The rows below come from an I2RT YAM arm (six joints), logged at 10 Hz.
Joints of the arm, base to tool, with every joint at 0 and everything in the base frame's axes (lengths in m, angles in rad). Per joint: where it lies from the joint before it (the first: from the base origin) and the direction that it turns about. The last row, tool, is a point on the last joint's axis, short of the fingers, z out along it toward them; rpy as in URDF.
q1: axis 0 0 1 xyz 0 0 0.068
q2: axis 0 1 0 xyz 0.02 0.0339 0.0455
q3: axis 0 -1 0 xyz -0.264 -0.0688 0
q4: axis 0 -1 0 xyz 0.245 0.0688 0.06
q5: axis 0 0 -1 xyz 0.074 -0.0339 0.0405
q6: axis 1 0 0 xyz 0.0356 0 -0.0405
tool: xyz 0 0 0 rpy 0 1.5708 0
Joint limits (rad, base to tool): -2.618..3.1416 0..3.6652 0..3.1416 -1.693..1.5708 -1.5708..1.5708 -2.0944..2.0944
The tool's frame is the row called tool.
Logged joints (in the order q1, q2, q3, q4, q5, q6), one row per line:
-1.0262 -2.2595 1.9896 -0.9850 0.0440 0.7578
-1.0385 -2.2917 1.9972 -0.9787 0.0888 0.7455
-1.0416 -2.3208 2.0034 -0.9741 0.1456 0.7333
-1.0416 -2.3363 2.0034 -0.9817 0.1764 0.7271
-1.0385 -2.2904 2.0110 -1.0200 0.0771 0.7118
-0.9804 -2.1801 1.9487 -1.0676 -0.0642 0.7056
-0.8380 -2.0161 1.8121 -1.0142 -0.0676 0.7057
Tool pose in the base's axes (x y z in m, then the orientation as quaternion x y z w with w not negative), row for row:
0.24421 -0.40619 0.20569 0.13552 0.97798 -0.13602 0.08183
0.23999 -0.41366 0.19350 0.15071 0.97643 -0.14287 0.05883
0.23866 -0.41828 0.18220 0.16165 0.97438 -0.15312 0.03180
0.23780 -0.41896 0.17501 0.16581 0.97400 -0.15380 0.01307
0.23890 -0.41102 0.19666 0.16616 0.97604 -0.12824 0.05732
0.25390 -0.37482 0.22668 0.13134 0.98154 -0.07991 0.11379
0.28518 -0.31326 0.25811 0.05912 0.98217 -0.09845 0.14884
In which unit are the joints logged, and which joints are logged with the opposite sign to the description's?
The joints are logged in radians. Opposite sign: q2, q6.
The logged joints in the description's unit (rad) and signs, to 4 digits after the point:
-1.0262 2.2595 1.9896 -0.9850 0.0440 -0.7578
-1.0385 2.2917 1.9972 -0.9787 0.0888 -0.7455
-1.0416 2.3208 2.0034 -0.9741 0.1456 -0.7333
-1.0416 2.3363 2.0034 -0.9817 0.1764 -0.7271
-1.0385 2.2904 2.0110 -1.0200 0.0771 -0.7118
-0.9804 2.1801 1.9487 -1.0676 -0.0642 -0.7056
-0.8380 2.0161 1.8121 -1.0142 -0.0676 -0.7057

